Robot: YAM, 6 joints.
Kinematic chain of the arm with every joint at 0, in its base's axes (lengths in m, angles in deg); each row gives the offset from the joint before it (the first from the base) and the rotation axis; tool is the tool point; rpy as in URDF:
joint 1: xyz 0 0 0.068 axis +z
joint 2: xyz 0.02 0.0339 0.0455 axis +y
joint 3: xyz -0.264 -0.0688 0 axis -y
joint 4: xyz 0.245 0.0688 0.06 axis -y
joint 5: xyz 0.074 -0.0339 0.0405 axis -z
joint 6: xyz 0.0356 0 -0.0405 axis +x
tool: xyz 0 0 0 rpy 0 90 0
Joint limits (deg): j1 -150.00..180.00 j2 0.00..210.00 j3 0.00..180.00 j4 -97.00..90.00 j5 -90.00..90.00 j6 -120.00..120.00
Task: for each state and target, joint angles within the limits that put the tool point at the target. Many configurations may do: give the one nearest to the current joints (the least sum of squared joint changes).
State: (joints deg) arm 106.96 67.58 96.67 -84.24 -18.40 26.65
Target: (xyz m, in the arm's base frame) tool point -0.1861 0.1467 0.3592
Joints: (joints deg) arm 138.49 80.25 87.24 -83.23 -22.28 26.65
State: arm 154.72 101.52 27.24 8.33 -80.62 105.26
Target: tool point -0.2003 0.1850 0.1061
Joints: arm 129.90 101.19 35.05 10.28 -79.49 105.26
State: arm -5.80 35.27 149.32 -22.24 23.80 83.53
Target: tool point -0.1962 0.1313 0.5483
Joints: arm -36.82 25.38 121.12 -44.36 20.48 83.53
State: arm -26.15 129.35 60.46 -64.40 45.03 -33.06
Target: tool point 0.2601 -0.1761 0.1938
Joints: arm -29.34 105.21 73.53 -67.84 47.09 -33.06
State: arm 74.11 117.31 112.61 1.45 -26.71 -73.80
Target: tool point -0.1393 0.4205 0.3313
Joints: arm 105.97 106.02 92.69 -7.87 -30.76 -73.80
